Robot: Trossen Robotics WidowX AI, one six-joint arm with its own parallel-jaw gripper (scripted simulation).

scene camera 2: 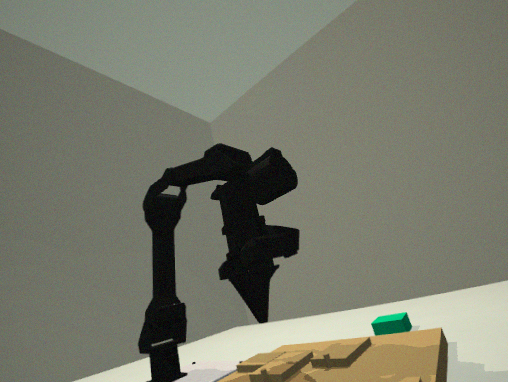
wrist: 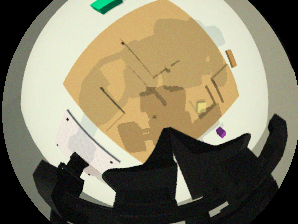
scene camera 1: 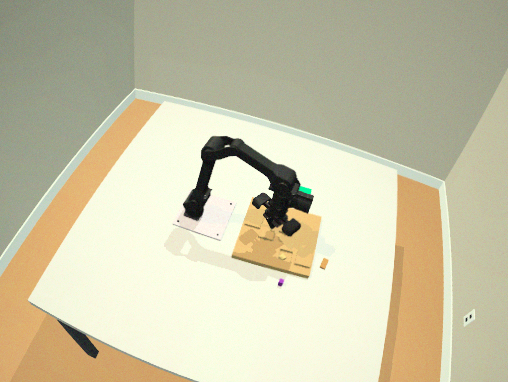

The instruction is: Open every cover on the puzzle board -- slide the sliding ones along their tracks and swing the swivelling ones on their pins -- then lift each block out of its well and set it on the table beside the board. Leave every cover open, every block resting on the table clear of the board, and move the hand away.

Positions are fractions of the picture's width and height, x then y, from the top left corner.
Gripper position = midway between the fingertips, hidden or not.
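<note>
Through scene camera 2 I see my gripper (scene camera 2: 0.52, 0.84), which is shut and holds nothing. Scene camera 1 gives me the gripper (scene camera 1: 0.54, 0.60) again, together with a tan puzzle board (scene camera 1: 0.49, 0.65). In the wrist view I find both the gripper (wrist: 0.56, 0.59) and the board (wrist: 0.64, 0.36).
</note>
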